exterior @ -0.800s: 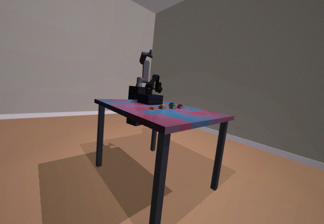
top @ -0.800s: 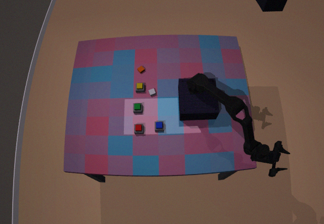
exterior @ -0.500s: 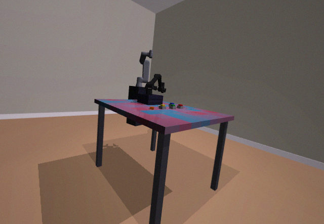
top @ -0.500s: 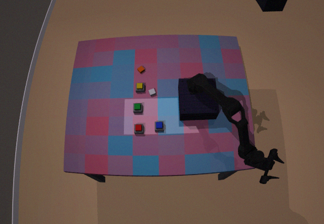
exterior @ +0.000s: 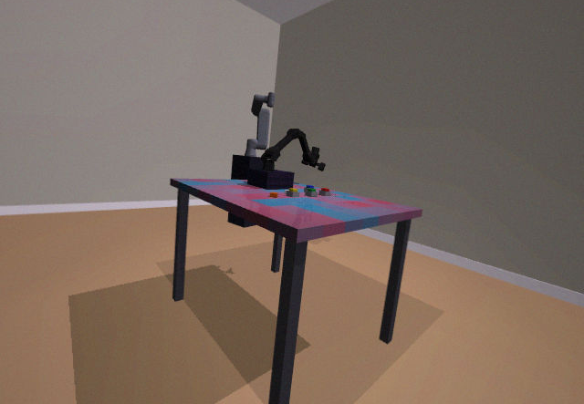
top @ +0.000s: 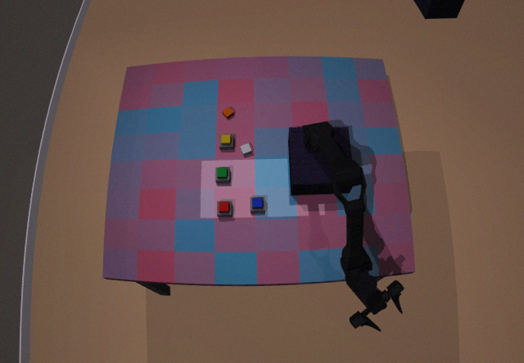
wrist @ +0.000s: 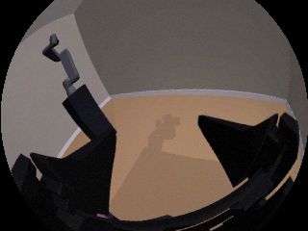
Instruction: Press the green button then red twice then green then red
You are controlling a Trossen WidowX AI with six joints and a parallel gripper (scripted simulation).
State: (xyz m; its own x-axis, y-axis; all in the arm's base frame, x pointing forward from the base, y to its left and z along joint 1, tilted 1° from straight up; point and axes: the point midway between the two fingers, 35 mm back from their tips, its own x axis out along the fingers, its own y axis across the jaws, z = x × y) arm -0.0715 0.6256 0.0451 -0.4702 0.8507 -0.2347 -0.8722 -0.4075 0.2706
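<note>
My gripper tip is 400 mm short of the green button, 640 mm to the left of it and 110 mm above it. Also, from my gripper tip: blue button: 310 mm ahead, 510 mm to the right, 110 mm below; then white block: 310 mm ahead, 720 mm to the right, 130 mm below; then red button: 420 mm ahead, 520 mm to the right, 110 mm below.
</note>
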